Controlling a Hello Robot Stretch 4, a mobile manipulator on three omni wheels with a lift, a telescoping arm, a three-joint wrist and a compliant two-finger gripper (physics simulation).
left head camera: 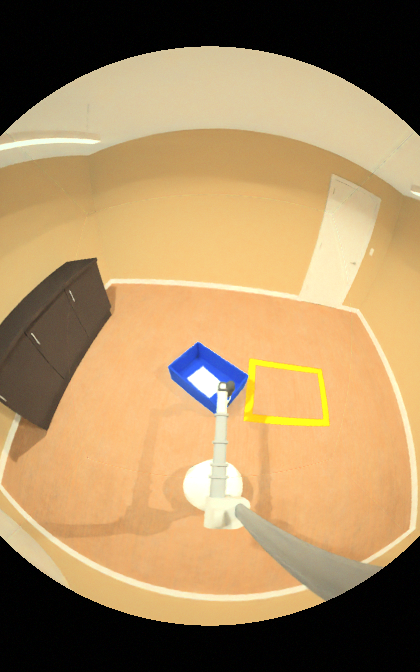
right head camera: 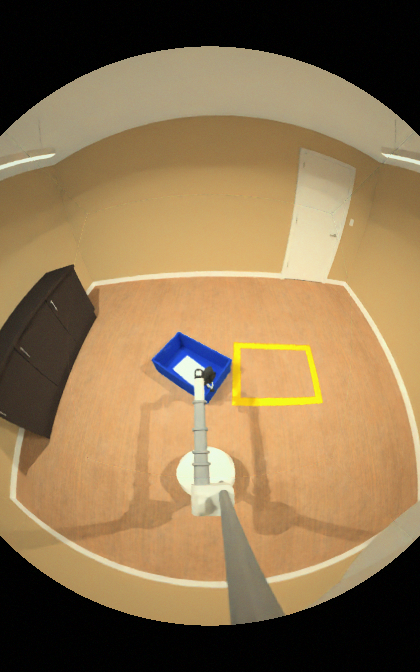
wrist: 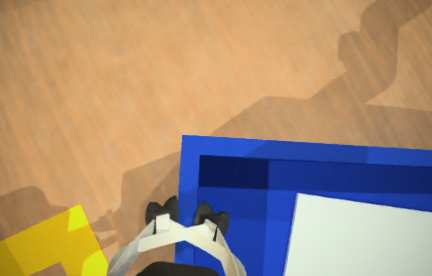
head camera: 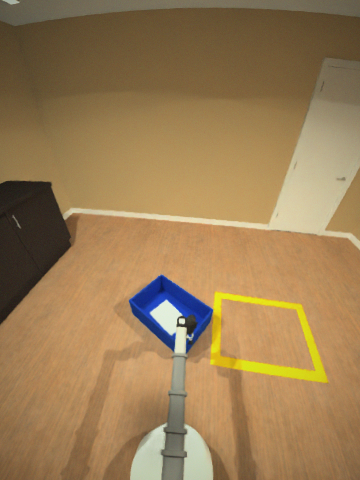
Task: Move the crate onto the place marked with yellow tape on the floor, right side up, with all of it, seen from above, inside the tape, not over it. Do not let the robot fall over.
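Places are measured from the robot's base along level axes (x ahead, y left, z up), in centimetres.
Where they show: gripper, fingertip midpoint: (wrist: 188, 213) (head camera: 188, 341).
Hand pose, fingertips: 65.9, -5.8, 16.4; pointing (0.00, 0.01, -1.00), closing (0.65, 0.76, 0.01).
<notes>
Each offset is from my fingertips to the centre of the thing, as dx, dy, dz.
The blue crate @[+27.4, +16.0, -8.1] (head camera: 185, 298) (left head camera: 222, 367) (right head camera: 205, 351) (wrist: 300, 173) is upright, open side up, with a white sheet @[+27.7, +18.0, -16.8] (head camera: 165, 312) (wrist: 360, 235) on its inside bottom. My gripper (head camera: 190, 338) (left head camera: 229, 398) (right head camera: 211, 385) (wrist: 188, 213) is shut on the crate's near right short wall, one finger outside and one inside. The yellow tape square (head camera: 270, 371) (left head camera: 287, 422) (right head camera: 277, 401) (wrist: 45, 240) lies to the crate's right. In the head view the crate's right corner reaches its left strip; in the wrist view they stand apart. I cannot tell whether the crate touches the floor.
A dark cabinet (head camera: 35, 235) (left head camera: 60, 335) (right head camera: 50, 340) stands along the left wall. A white door (head camera: 320, 150) (left head camera: 342, 240) (right head camera: 320, 215) is in the far wall, at the right. My round white base (head camera: 172, 450) (right head camera: 206, 470) stands nearer than the crate, below my extended arm (head camera: 177, 390).
</notes>
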